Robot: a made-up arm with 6 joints. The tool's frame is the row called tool.
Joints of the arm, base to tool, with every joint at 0 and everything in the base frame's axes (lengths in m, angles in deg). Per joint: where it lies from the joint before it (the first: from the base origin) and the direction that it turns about. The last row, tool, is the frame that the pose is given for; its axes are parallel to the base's.
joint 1: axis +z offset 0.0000 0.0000 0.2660
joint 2: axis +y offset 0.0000 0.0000 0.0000
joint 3: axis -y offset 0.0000 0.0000 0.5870
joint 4: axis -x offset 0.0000 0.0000 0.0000
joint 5: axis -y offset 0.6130 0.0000 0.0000
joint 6: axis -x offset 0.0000 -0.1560 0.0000
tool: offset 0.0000 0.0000 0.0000
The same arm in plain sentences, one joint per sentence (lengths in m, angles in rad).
The arm has six revolute joints in a row. What follows holds with every joint at zero, and every direction is one of the base frame's.
The first joint sits 0.266 m along +z from the base frame's origin and turns about +z.
The second joint sits at the same point as the first joint and turns about +y.
The third joint sits 0.587 m along +z from the second joint and turns about -y.
The fourth joint sits at the same point as the third joint and turns about -x.
The fifth joint sits 0.613 m along +x from the fourth joint and turns about -y.
The sixth joint sits 0.156 m along -y from the fifth joint and turns about -x.
The tool frame, which is the frame that the pose is given for, sits at the same point as the sixth joint; its axes are parallel to the base frame's.

